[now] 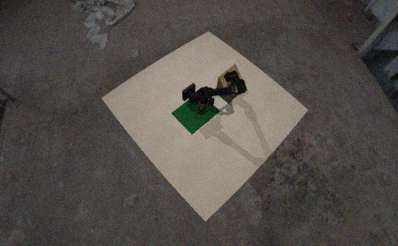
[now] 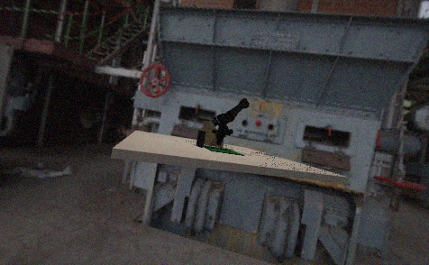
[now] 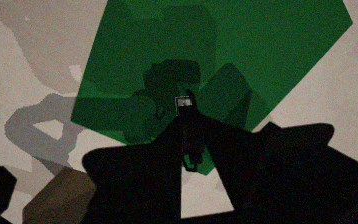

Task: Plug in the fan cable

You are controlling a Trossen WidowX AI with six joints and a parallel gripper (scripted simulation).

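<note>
Now: the black plug 1 cm above my gripper tip. The rest, counted from my gripper tip: black fan: 14 cm to the right, 3 cm behind, 2 cm above; green board: 6 cm below, 5 cm ahead, 1 cm to the right.
</note>
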